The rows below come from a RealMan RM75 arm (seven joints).
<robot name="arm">
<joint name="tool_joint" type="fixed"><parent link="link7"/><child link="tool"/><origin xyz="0 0 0" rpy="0 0 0"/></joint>
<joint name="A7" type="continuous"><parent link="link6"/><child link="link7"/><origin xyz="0 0 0.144" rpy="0 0 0"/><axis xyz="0 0 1"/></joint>
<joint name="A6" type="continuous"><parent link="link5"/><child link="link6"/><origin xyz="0 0 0" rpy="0 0 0"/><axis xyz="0 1 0"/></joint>
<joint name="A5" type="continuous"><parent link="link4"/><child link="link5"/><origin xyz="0 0 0.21" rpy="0 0 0"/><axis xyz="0 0 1"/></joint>
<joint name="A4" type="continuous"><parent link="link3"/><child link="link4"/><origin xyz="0 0 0" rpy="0 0 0"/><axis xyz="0 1 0"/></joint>
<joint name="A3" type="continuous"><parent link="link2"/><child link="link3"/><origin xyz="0 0 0.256" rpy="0 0 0"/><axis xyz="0 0 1"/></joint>
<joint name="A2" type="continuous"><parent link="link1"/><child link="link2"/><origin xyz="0 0 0" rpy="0 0 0"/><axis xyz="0 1 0"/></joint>
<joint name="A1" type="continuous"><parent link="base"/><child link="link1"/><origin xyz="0 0 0.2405" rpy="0 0 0"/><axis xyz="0 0 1"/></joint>
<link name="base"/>
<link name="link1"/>
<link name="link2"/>
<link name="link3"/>
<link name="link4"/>
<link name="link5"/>
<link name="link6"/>
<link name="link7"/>
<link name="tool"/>
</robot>
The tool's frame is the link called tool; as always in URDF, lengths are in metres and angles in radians. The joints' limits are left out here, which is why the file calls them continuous.
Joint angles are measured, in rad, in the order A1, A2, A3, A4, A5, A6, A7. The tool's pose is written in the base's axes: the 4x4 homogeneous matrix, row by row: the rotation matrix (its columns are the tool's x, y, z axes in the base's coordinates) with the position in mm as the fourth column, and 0 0 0 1 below. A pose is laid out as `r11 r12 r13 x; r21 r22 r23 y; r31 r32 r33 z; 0 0 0 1`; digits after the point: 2 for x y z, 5 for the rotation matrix.
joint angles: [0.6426, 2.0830, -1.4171, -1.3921, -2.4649, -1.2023, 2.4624]
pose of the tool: 0.91880 -0.36745 0.14418 115.48; -0.38829 -0.77562 0.49764 397.66; -0.07103 -0.51322 -0.85531 1.15; 0 0 0 1
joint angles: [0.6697, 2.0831, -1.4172, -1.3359, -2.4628, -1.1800, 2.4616]
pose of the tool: 0.91383 -0.37710 0.15067 116.76; -0.40046 -0.77529 0.48842 403.03; -0.06737 -0.50668 -0.85950 -5.48; 0 0 0 1
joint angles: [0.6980, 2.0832, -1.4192, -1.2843, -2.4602, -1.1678, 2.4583]
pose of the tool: 0.91093 -0.38052 0.15942 116.97; -0.40882 -0.78058 0.47282 406.87; -0.05548 -0.49588 -0.86662 -12.38; 0 0 0 1
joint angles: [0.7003, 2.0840, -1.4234, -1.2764, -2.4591, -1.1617, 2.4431]
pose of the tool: 0.91648 -0.36682 0.15972 117.10; -0.39732 -0.78762 0.47095 407.09; -0.04695 -0.49508 -0.86758 -14.32; 0 0 0 1
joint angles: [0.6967, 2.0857, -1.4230, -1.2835, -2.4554, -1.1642, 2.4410]
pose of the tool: 0.91753 -0.36652 0.15428 116.20; -0.39444 -0.78947 0.47027 406.07; -0.05057 -0.49234 -0.86894 -14.19; 0 0 0 1
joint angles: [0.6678, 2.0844, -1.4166, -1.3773, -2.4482, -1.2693, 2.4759]
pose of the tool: 0.91019 -0.38278 0.15821 111.58; -0.41234 -0.80146 0.43317 391.76; -0.03901 -0.45950 -0.88732 -5.32; 0 0 0 1
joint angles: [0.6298, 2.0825, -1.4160, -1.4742, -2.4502, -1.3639, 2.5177]
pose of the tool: 0.89997 -0.39996 0.17345 110.75; -0.43533 -0.80325 0.40654 376.60; -0.02328 -0.44138 -0.89702 4.16; 0 0 0 1
